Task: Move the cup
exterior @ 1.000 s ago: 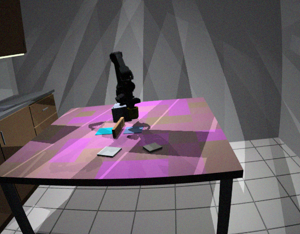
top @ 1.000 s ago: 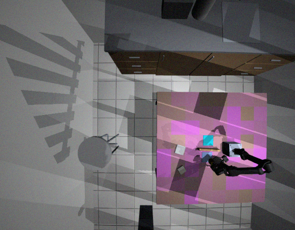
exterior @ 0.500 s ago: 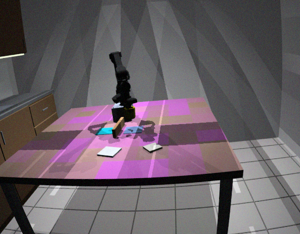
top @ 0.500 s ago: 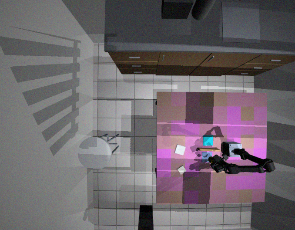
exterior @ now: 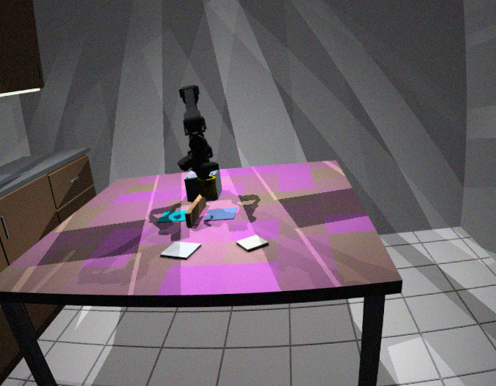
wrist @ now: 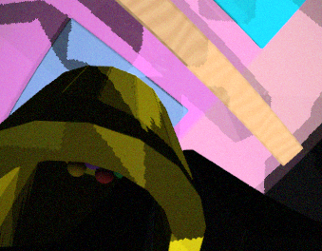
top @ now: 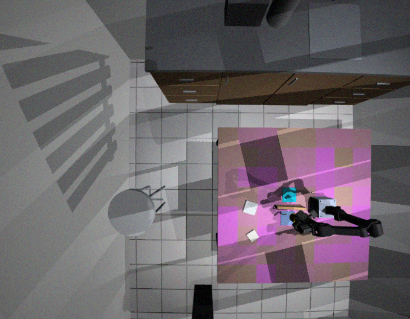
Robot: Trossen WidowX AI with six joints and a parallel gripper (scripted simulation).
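The cyan pad is 14 cm to the right of my gripper tip, 12 cm below it and 1 cm ahead of it. From my gripper tip the other things lie so: wooden bar (10 cm below, 4 cm to the right, 2 cm ahead); blue pad (12 cm below, 6 cm to the left, 2 cm ahead); yellow cup (2 cm to the left, 2 cm ahead).
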